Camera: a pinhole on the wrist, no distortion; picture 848 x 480 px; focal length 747.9 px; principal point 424.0 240.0 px. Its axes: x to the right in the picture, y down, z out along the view. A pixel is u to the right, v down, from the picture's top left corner.
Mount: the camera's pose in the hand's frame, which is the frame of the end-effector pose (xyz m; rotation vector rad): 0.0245 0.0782 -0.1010 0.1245 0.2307 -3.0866
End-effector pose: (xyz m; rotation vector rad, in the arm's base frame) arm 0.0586 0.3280 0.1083 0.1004 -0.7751 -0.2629
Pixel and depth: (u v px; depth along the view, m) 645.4 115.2 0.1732
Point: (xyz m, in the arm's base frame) -0.0030 0.4155 0.1445
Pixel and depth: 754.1 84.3 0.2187
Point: -0.0658 0.4368 0.1435
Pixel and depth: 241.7 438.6 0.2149
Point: 0.0249 0.3035 0.2254
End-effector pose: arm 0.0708 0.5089 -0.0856 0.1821 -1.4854 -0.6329
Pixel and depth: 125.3 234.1 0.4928
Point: -0.3175 0.5369 0.1226
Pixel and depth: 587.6 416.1 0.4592
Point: -0.2673 0.5637 -0.1917
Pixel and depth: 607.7 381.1 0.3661
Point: -0.1714 0.5773 -0.1613
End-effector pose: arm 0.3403 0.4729 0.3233 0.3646 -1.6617 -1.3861
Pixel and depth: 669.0 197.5 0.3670
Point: 0.2216 0.7323 0.3146
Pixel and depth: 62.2 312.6 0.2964
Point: 0.1095 0.4963 0.4078
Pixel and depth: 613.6 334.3 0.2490
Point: 0.2677 0.5989 0.3113
